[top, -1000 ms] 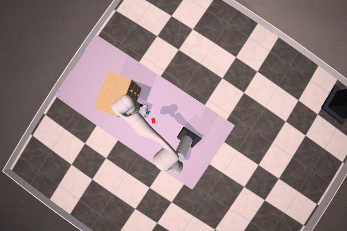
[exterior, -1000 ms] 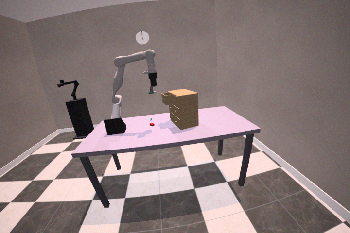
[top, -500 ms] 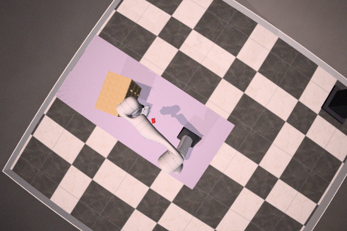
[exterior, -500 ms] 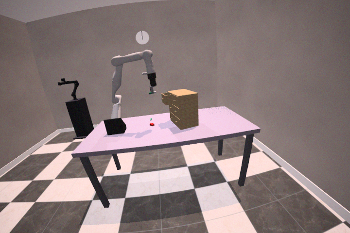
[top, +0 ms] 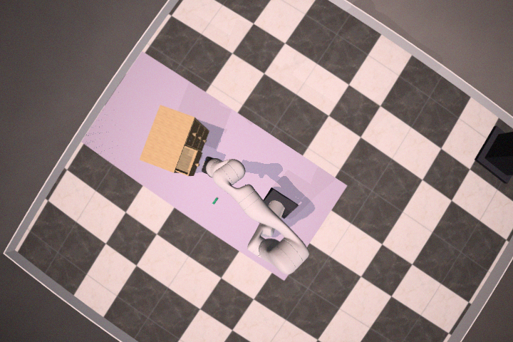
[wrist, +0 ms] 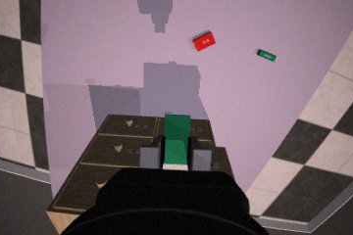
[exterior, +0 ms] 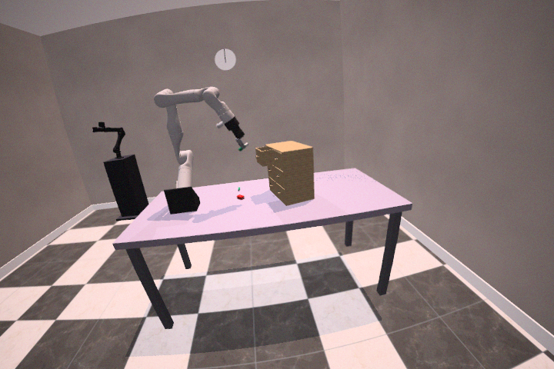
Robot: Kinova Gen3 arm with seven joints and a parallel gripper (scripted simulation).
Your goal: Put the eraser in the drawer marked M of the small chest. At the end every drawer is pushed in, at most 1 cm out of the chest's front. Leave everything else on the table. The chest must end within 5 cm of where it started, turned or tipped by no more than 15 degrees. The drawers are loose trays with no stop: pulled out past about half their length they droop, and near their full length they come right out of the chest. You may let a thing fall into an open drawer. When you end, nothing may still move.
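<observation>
My gripper is now 10 mm short of the eraser and 10 mm above it. From my hand the other things lie so: drawer (170 mm ahead, 70 mm to the left, 110 mm below); then small red block (50 mm behind, 30 mm to the left, 350 mm below); then green piece (80 mm behind, 200 mm to the left, 350 mm below).
</observation>
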